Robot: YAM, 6 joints.
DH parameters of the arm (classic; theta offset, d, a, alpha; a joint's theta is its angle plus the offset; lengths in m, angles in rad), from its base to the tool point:
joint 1: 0 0.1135 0.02 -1.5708
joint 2: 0 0 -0.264 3.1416
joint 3: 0.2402 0 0.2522 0
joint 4: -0.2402 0 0.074 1.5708
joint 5: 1.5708 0 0 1.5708
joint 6: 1.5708 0.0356 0 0
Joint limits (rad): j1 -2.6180..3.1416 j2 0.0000..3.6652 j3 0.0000..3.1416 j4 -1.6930..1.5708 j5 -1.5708..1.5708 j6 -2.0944..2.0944
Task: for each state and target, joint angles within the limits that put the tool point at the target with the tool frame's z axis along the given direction. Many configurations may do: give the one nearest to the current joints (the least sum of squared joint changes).
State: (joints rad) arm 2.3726 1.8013 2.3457 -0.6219 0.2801 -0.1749
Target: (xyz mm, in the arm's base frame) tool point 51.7 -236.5 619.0 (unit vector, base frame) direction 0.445 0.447 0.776
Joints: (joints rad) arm 1.7119 0.8313 2.7015 -0.7547 0.5276 -0.1749
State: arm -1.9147 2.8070 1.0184 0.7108 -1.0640 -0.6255
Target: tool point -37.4 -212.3 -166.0 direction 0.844 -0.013 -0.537
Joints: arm -1.8790 2.9201 1.0112 -0.0877 -0.9405 -0.6255
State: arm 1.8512 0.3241 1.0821 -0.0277 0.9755 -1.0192
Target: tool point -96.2 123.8 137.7 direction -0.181 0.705 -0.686
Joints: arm 2.3088 0.8789 0.2280 -0.1665 0.3473 -1.0192
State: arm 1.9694 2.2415 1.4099 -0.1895 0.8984 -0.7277
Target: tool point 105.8 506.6 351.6 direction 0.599 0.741 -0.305
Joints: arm 1.3967 2.1888 2.1856 -0.3476 0.4795 -0.7277
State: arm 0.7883 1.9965 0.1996 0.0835 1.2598 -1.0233
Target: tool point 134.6 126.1 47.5 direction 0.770 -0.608 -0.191
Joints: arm 0.9433 1.9105 0.4634 -0.3304 1.3743 -1.0233
